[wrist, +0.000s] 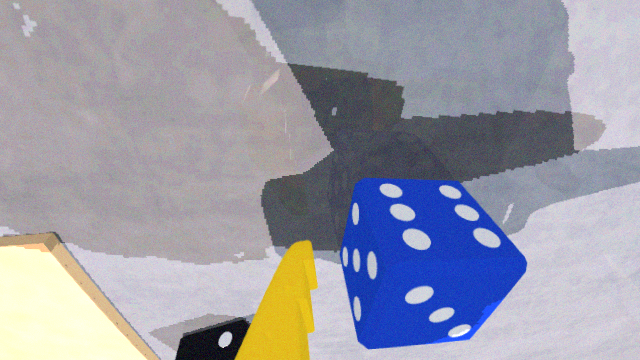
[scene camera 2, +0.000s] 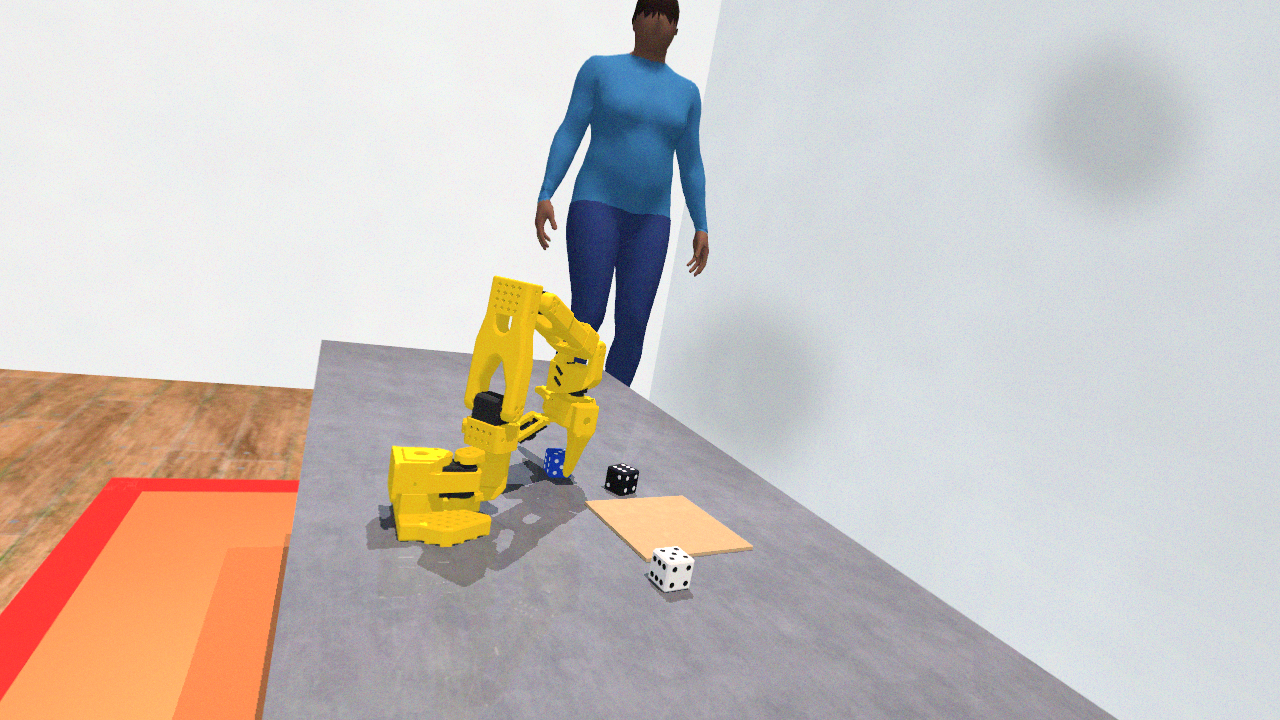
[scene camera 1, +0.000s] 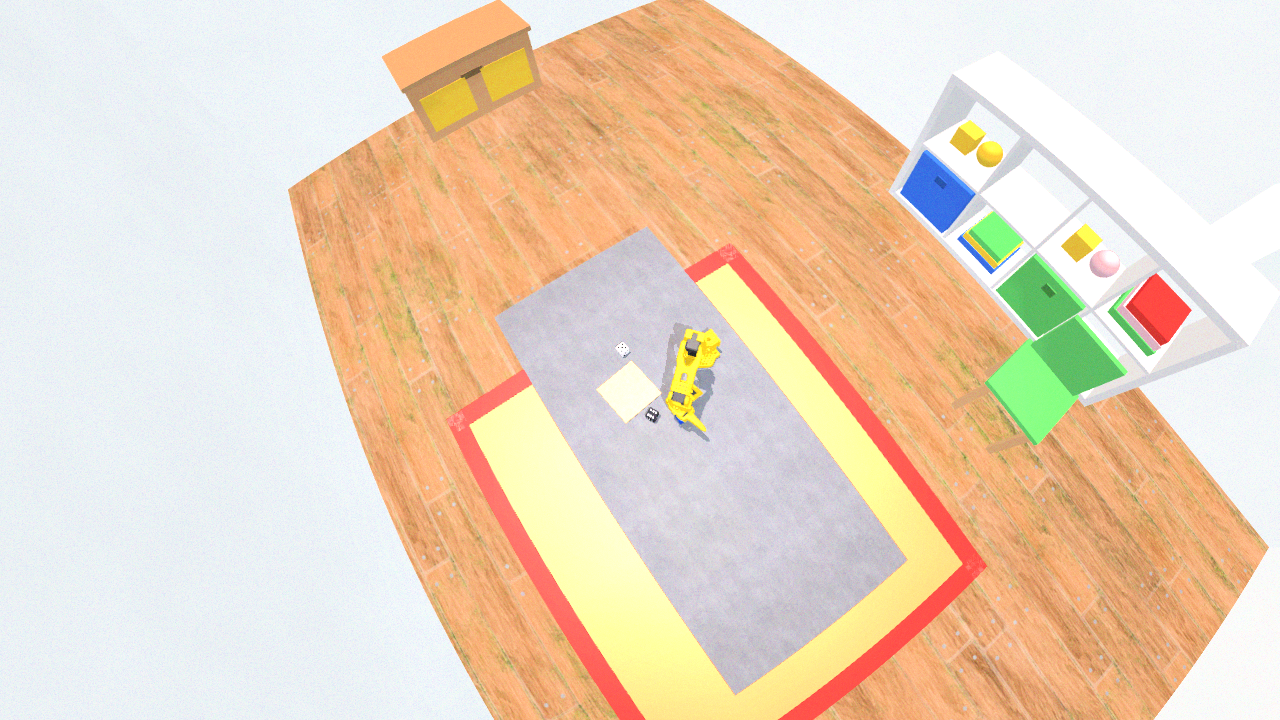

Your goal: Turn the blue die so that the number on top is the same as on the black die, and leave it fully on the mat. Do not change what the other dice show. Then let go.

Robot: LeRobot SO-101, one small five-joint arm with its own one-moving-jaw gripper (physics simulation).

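Pixels of known places: hand, tool point: (wrist: 313, 257) (scene camera 2: 565, 472) (scene camera 1: 676, 410); arm's base, link origin: (scene camera 2: 458, 520) (scene camera 1: 695, 355).
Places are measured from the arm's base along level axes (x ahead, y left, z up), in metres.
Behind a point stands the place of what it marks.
The blue die (scene camera 1: 680, 420) @[x 0.157, y 0.146, z 0.030 m] (scene camera 2: 554, 462) @[x 0.134, y 0.121, z 0.021 m] (wrist: 432, 260) @[x 0.130, y 0.129, z 0.028 m] is on the grey table, off the mat. In the wrist view its top appears to show three, with six and five on its visible sides. The black die (scene camera 1: 652, 414) @[x 0.213, y 0.086, z 0.030 m] (scene camera 2: 622, 480) @[x 0.206, y 0.065, z 0.020 m] (wrist: 197, 346) @[x 0.201, y 0.073, z 0.007 m] appears to show six on top, between the blue die and the mat (scene camera 1: 628, 392) @[x 0.232, y -0.017, z 0.004 m] (scene camera 2: 669, 522) @[x 0.233, y -0.019, z 0.004 m] (wrist: 50, 300) @[x 0.177, y 0.031, z 0.004 m]. The white die (scene camera 1: 622, 349) @[x 0.176, y -0.133, z 0.030 m] (scene camera 2: 671, 570) @[x 0.165, y -0.156, z 0.023 m] is beyond the mat. My gripper (scene camera 1: 691, 425) @[x 0.148, y 0.111, z 0.011 m] (scene camera 2: 544, 457) is fully open around the blue die's place; its fixed jaw (wrist: 292, 305) @[x 0.142, y 0.105, z 0.028 m] is left of the die in the wrist view. The moving jaw is outside that view.
The grey table (scene camera 1: 742, 555) @[x 0.230, y 0.560, z 0.000 m] (scene camera 2: 429, 662) @[x -0.053, y -0.223, z 0.000 m] carries the arm, dice and mat. A person (scene camera 2: 631, 143) stands behind the table. A white shelf unit (scene camera 1: 1056, 116), a green chair (scene camera 1: 1033, 389) and a wooden cabinet (scene camera 1: 460, 44) stand on the floor.
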